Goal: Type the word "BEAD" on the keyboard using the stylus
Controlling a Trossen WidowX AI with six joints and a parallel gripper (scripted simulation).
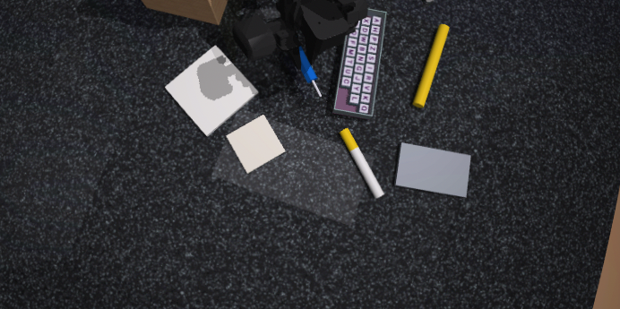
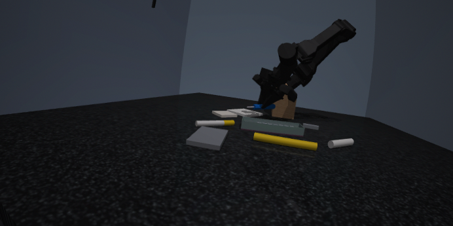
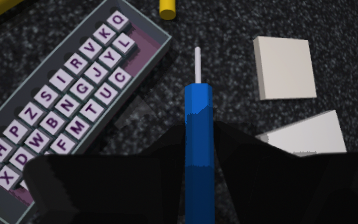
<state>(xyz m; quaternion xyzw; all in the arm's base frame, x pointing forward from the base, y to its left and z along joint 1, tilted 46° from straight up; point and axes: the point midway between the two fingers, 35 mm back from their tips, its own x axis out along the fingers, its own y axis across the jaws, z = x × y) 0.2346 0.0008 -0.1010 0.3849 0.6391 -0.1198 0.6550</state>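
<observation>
Now: gripper tip 10 mm short of the blue stylus and 10 mm to the left of it. Round my gripper tip: yellow-and-white marker: 130 mm ahead, 100 mm to the right, 50 mm below; stylus tip: 30 mm ahead, 30 mm to the right; small grey block: 50 mm behind, 190 mm to the left, 50 mm below.
</observation>
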